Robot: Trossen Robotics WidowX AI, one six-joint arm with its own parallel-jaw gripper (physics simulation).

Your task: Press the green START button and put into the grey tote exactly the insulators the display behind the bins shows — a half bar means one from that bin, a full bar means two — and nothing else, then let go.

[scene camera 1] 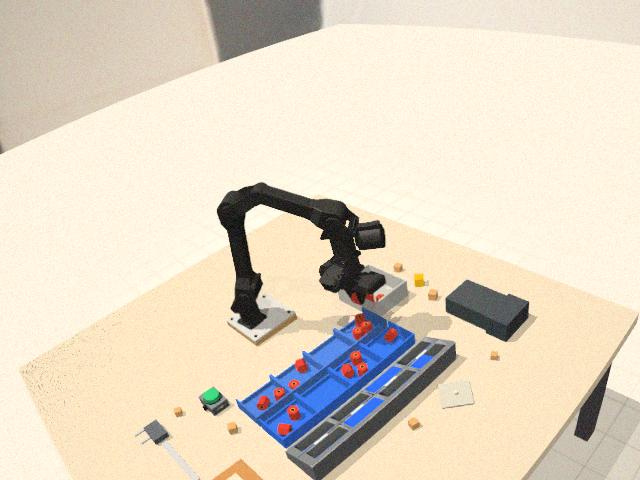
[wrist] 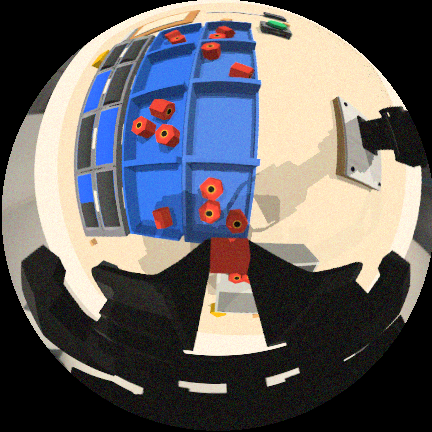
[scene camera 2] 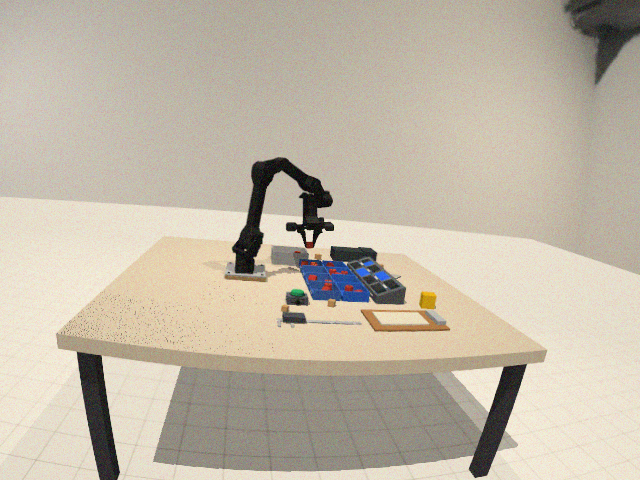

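Seen in the pictures: gripper, fingertip midpoint: (scene camera 1: 358, 302) (wrist: 226, 244) (scene camera 2: 309, 247); arm's base, origin of the base link: (scene camera 1: 252, 319) (wrist: 367, 135) (scene camera 2: 243, 270).
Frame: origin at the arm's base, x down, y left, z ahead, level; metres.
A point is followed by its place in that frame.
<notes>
My gripper (scene camera 1: 358, 298) @[x -0.068, y 0.157, z 0.271 m] (scene camera 2: 309, 244) @[x -0.068, y 0.157, z 0.271 m] (wrist: 226, 244) @[x -0.068, y 0.157, z 0.271 m] is shut on a red insulator (wrist: 230, 262) @[x -0.091, y 0.156, z 0.268 m]. It is raised near the grey tote (scene camera 1: 393, 299) @[x -0.003, y 0.274, z 0.289 m] (scene camera 2: 281, 256) @[x -0.013, y 0.214, z 0.170 m] (wrist: 240, 302) @[x -0.009, y 0.333, z 0.244 m], beyond the end of the blue bins (scene camera 1: 323, 391) (wrist: 222, 117). Red insulators (scene camera 1: 379, 297) @[x -0.009, y 0.255, z 0.255 m] (wrist: 236, 277) @[x -0.009, y 0.258, z 0.256 m] lie in the tote; fingers partly hide them, so I cannot count them. In the wrist view, the nearest bins hold three insulators (wrist: 211, 189) @[x -0.009, y 0.120, z 0.289 m] and one insulator (wrist: 162, 218) @[x -0.007, y 0.157, z 0.360 m]. The display (scene camera 1: 356, 439) @[x -0.010, y -0.154, z 0.519 m] (scene camera 2: 395, 298) @[x 0.002, y -0.270, z 0.476 m] (wrist: 107, 232) @[x -0.016, y 0.182, z 0.484 m] shows two full blue bars and one half bar. The green button (scene camera 1: 210, 395) @[x -0.017, y -0.267, z 0.153 m] (scene camera 2: 297, 292) @[x -0.016, y -0.280, z 0.145 m] (wrist: 276, 24) stands beside the bins' far end.
A dark block (scene camera 1: 485, 310) @[x -0.030, y 0.329, z 0.548 m] (scene camera 2: 353, 253) @[x -0.021, y 0.314, z 0.515 m] stands beyond the tote. A yellow cube (scene camera 1: 419, 280) @[x 0.000, y 0.384, z 0.300 m] and small wooden cubes (scene camera 1: 432, 294) @[x 0.001, y 0.350, z 0.367 m] lie near the tote. A pale plate (scene camera 1: 455, 395) @[x 0.017, y 0.081, z 0.613 m] lies behind the display. A caliper (scene camera 1: 156, 431) @[x 0.003, y -0.423, z 0.118 m] (scene camera 2: 294, 317) @[x 0.004, y -0.442, z 0.108 m] lies beyond the button.
</notes>
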